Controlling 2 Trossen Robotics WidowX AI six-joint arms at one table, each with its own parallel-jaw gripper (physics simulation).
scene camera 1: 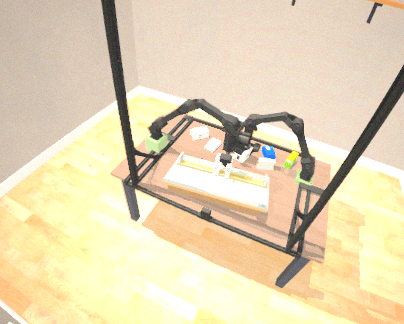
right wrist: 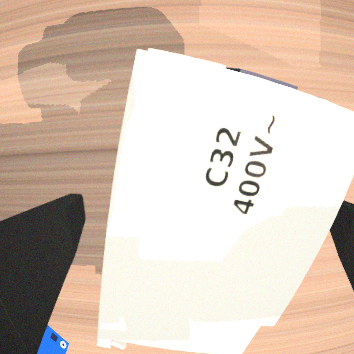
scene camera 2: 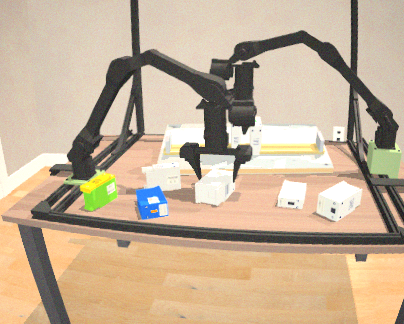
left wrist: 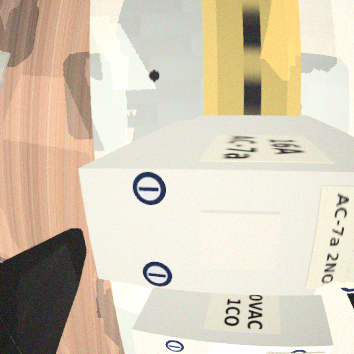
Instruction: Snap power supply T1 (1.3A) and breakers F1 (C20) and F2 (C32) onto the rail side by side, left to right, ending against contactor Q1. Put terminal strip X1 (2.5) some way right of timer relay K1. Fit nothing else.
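Frame: origin at the left arm's base, x back, y left, z down, level; metres.
Where they show: left gripper, fingertip midpoint: (scene camera 2: 242, 130) (left wrist: 207, 236); right gripper, fingertip midpoint: (right wrist: 212, 211) (scene camera 2: 217, 181); left arm's base, link origin: (scene camera 1: 156, 136) (scene camera 2: 385, 145); right arm's base, link origin: (scene camera 1: 305, 177) (scene camera 2: 84, 175).
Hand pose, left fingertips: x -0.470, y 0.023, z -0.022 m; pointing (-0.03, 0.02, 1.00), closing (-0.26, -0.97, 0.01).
Note:
Each offset is from my left fingertips to the top centre of the thing. "spot": to the spot under its first point.
Contactor Q1 {dy -0.011, dx -0.026, dz -0.050 m} (left wrist: 180, 230) (scene camera 2: 235, 141) and timer relay K1 {dy -0.026, dx +0.036, dz -0.035 m} (left wrist: 225, 312) (scene camera 2: 256, 138) stand on the rail (left wrist: 220, 60) (scene camera 2: 300, 148). My left gripper (left wrist: 207, 236) (scene camera 2: 244, 131) (scene camera 1: 226, 160) is open and empty above these two devices. Breaker F2, marked C32 {dy +0.225, dx -0.032, dz +0.067 m} (right wrist: 175, 200) (scene camera 2: 214, 192), lies on the table. My right gripper (right wrist: 212, 211) (scene camera 2: 217, 177) is open over it, one finger on each side, with a gap showing on the left in the right wrist view. Labels on the other loose parts are too small to tell T1, F1 and X1 apart.
White modules {dy +0.200, dx +0.177, dz +0.094 m} (scene camera 2: 292, 194) {spot: dy +0.307, dx +0.301, dz +0.067 m} (scene camera 2: 340, 201) lie at the right in scene camera 2. Another white part {spot: dy +0.225, dx -0.181, dz +0.076 m} (scene camera 2: 163, 176), a blue block {dy +0.335, dx -0.175, dz +0.082 m} (scene camera 2: 152, 203) (scene camera 1: 268, 151) and a green-yellow block {dy +0.345, dx -0.326, dz +0.053 m} (scene camera 2: 101, 194) (scene camera 1: 291, 159) lie at the left. The two arms come close together above the panel.

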